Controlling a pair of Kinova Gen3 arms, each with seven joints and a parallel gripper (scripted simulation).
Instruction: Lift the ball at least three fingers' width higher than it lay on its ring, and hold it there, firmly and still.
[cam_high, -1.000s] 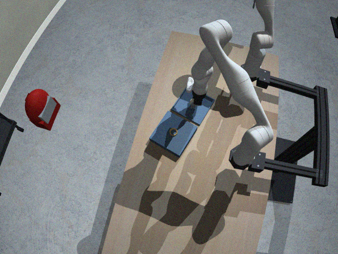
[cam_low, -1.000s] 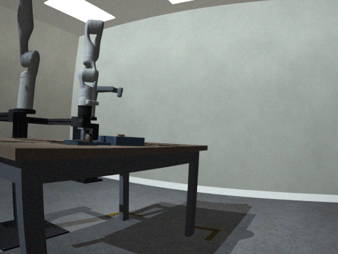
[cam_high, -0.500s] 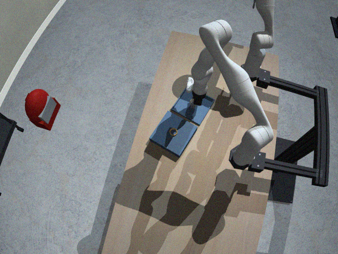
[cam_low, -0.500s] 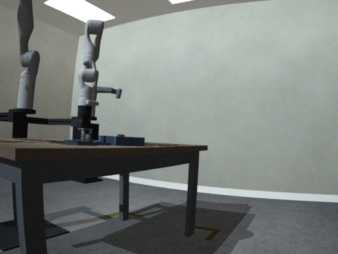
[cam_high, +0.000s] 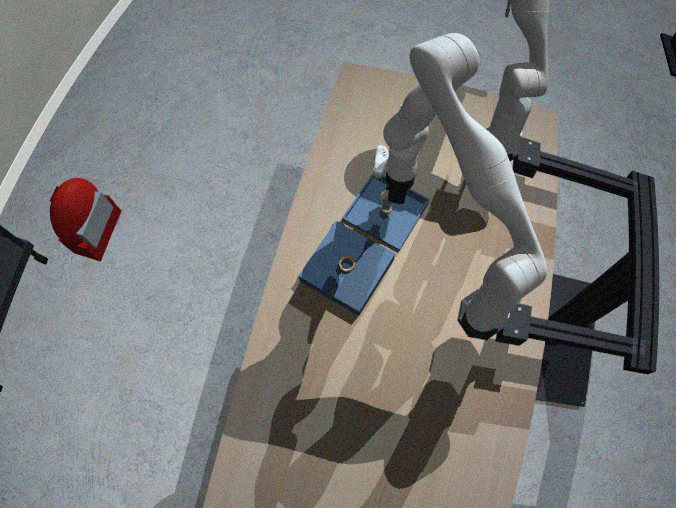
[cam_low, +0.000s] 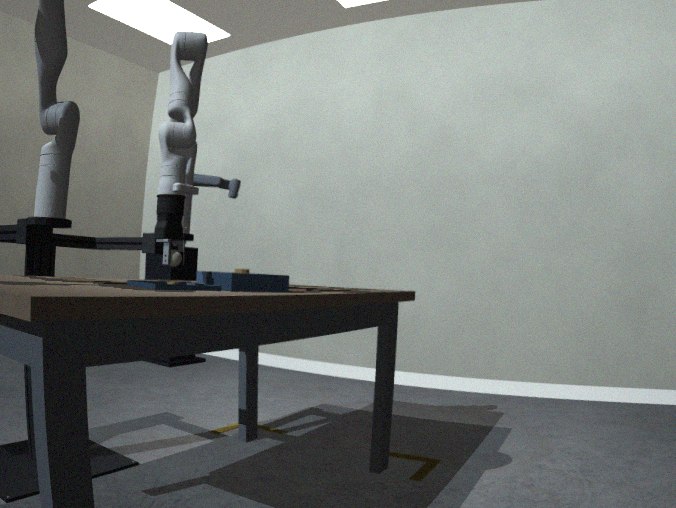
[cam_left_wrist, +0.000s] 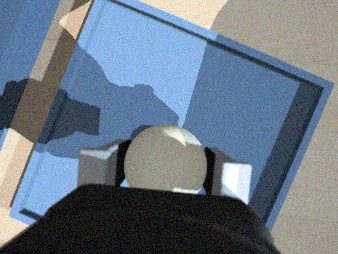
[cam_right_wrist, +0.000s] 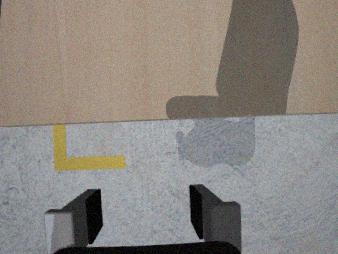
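My left gripper is now 70 mm above the shallow blue tray. Also, from my left hand: pale ball right at my left hand; blue block 70 mm ahead, 210 mm to the left, 40 mm below.
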